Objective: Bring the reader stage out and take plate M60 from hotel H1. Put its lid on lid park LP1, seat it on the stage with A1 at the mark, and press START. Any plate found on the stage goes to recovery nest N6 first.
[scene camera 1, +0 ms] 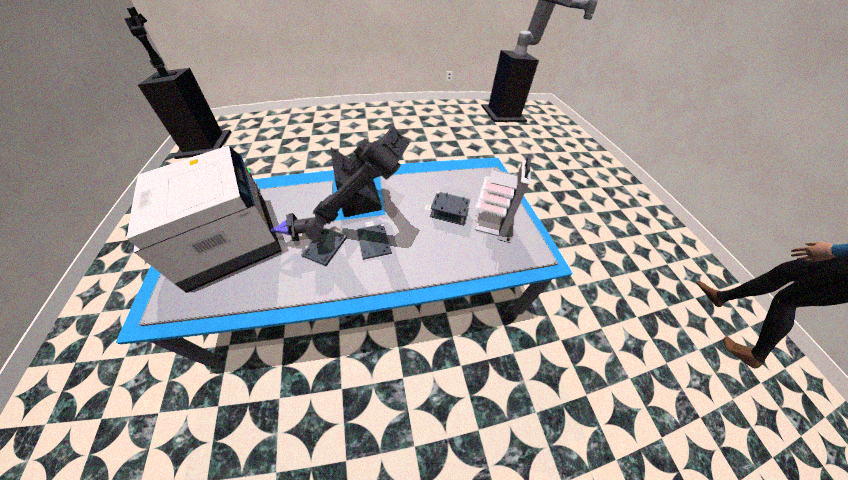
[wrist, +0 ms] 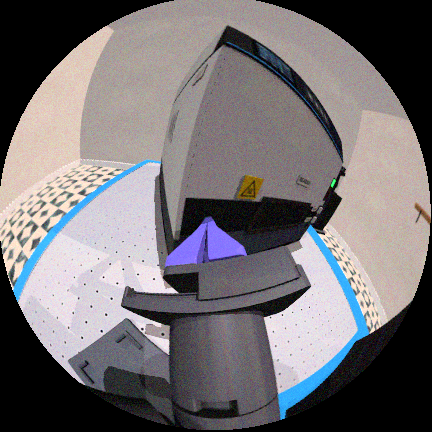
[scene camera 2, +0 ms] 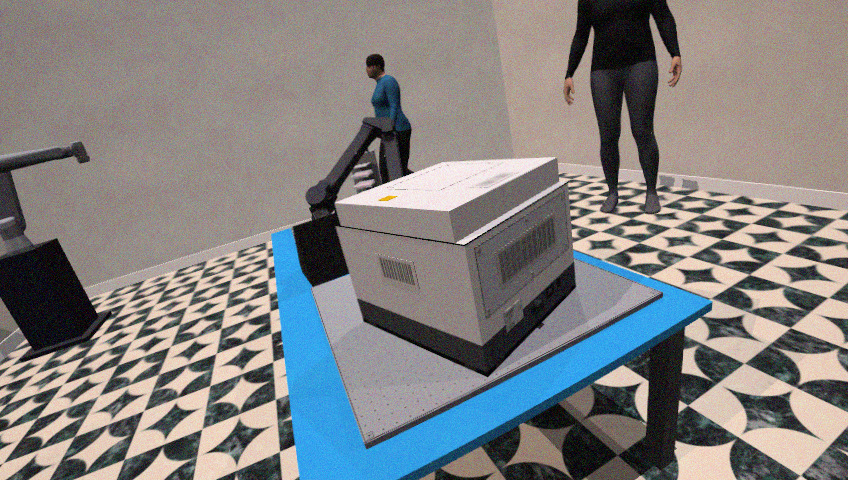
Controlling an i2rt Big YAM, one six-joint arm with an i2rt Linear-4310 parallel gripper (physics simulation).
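Places are measured from the arm's base along level axes (x ahead, y left, z up), in centimetres.
Pixels of known places: gripper, fingertip midpoint: (scene camera 1: 271, 231) (wrist: 208, 221); arm's base at its link origin: (scene camera 1: 350, 171) (scene camera 2: 328, 231).
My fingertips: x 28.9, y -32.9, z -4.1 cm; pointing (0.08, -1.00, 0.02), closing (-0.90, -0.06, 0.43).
For each thing: its middle in the pictures, then the offset to it from my fingertips.
- grey box at the middle of its body: (scene camera 2: 455, 246) (wrist: 240, 151) (scene camera 1: 209, 215) dx -6.0, dy -23.5, dz +6.6 cm
- closed-looking slot door at the middle of its body: (wrist: 284, 215) dx -13.4, dy -5.7, dz +0.5 cm
- dark raised block at the middle of its body: (scene camera 1: 450, 206) dx -8.7, dy +77.1, dz -5.7 cm
The reader, a white and grey box (scene camera 1: 196, 220) (scene camera 2: 416, 261) (wrist: 255, 125), stands on the left of the table; its stage does not show outside it. Its dark lower front band (wrist: 220, 212) carries a closed-looking slot door (wrist: 280, 212). My gripper (scene camera 1: 274, 228) (wrist: 208, 221) is shut and empty, purple fingertips together, low and close in front of the reader's front face; whether they touch it I cannot tell. A rack with several pale plates (scene camera 1: 496, 199) stands at the right; its labels are too small to read. Plate M60 cannot be told apart. The reader's buttons are hidden or too oblique to make out.
Two flat dark holders (scene camera 1: 324, 248) (scene camera 1: 374, 242) lie mid-table, one also in the wrist view (wrist: 117, 352). A dark raised block (scene camera 1: 449, 208) stands left of the rack. The arm's base (scene camera 1: 360, 199) is at the table's back edge. A person's legs (scene camera 1: 767, 291) show off the table's right side.
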